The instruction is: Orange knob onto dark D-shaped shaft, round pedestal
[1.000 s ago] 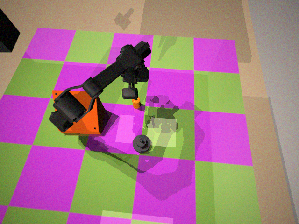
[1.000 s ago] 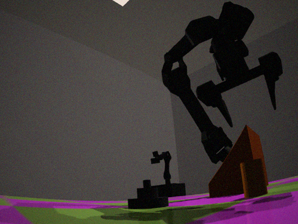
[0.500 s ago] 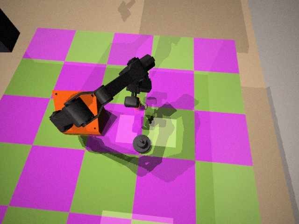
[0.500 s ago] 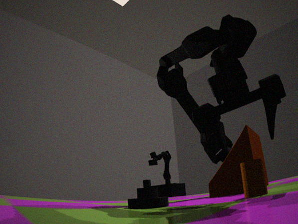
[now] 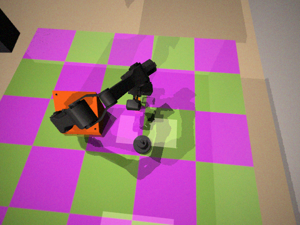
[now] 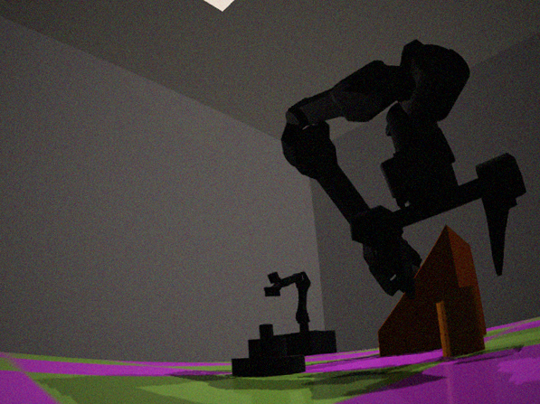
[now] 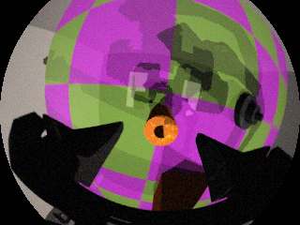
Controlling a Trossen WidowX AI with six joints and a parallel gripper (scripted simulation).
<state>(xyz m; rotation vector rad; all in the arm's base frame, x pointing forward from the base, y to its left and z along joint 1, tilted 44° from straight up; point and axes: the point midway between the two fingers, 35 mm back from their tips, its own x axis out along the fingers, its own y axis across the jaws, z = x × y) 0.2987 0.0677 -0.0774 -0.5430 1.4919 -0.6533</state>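
Right now my gripper tip is 30 mm above the orange knob. The rest, counted from my gripper tip: dark round pedestal 30 mm ahead, 210 mm to the right, 30 mm below.
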